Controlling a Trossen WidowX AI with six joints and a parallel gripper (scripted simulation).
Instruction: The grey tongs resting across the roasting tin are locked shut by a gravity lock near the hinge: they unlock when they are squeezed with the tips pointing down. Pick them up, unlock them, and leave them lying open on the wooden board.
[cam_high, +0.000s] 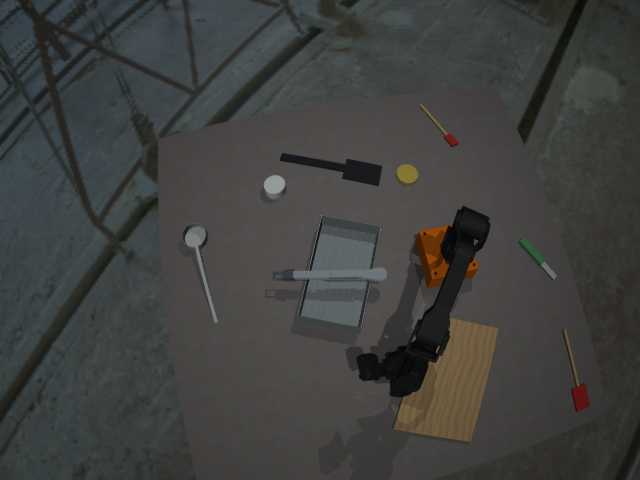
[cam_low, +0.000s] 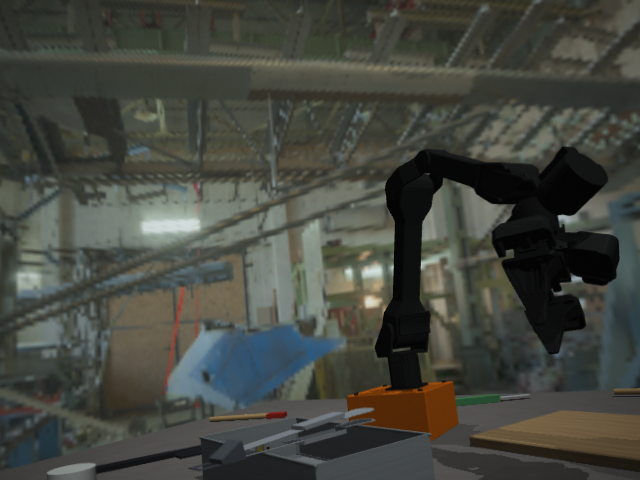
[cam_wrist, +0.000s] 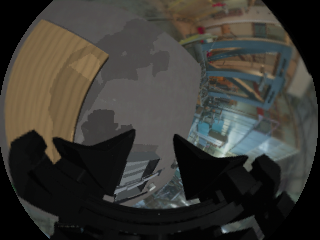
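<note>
Now: the grey roasting tin 33 cm to the right of my gripper tip, 13 cm below it and 2 cm behind it. Round my gripper tip: wooden board: 24 cm behind, 15 cm below, 6 cm to the left; then white cylinder: 65 cm to the right, 14 cm below, 9 cm ahead; then yellow disc: 60 cm to the right, 32 cm behind, 15 cm below.
</note>
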